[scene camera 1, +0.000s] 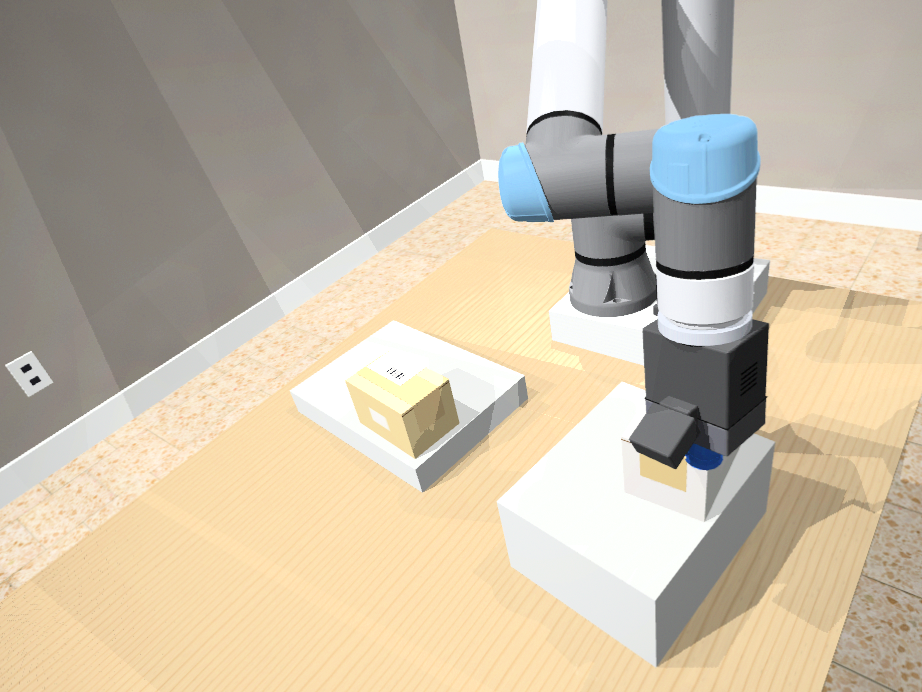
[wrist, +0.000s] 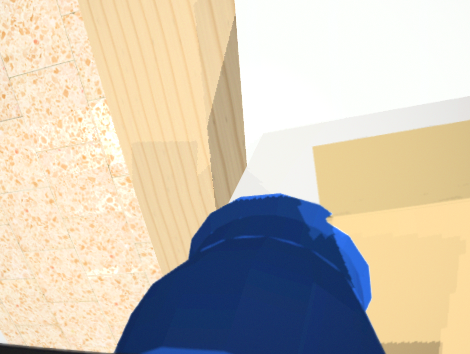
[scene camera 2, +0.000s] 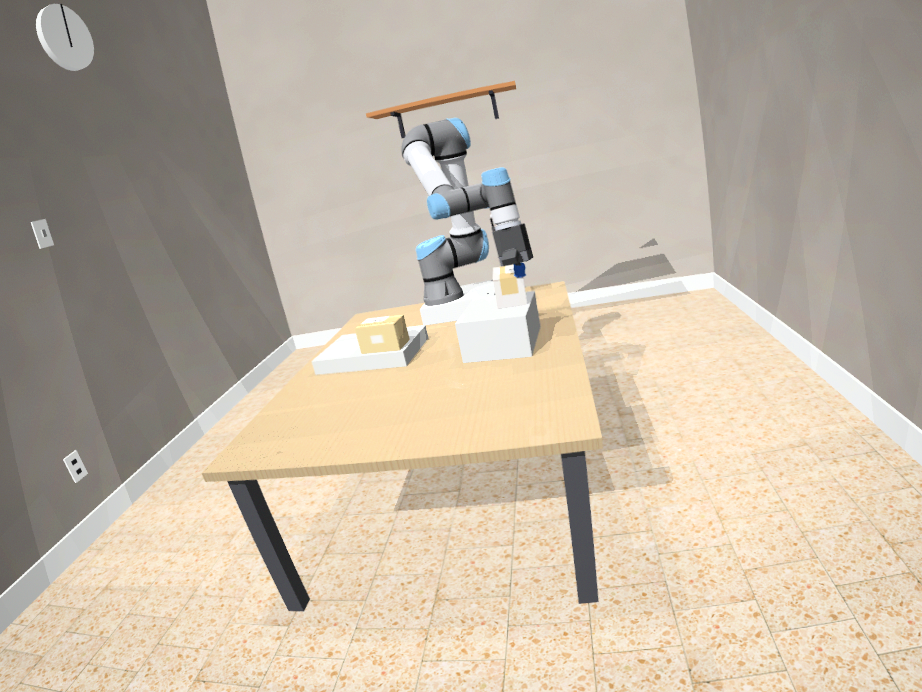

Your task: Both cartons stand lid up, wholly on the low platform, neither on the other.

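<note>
One tan carton stands on the low white platform, a small printed label on its top face. The second carton, white with tan panels, is on the tall white block near its far right corner. My blue suction cup presses on this carton's top close to its edge. The wrist housing hides much of the carton in scene camera 1.
Both platforms sit on a wooden table. The arm's base stands on a white plate behind them. The table's right edge runs close to the tall block, with tiled floor beyond.
</note>
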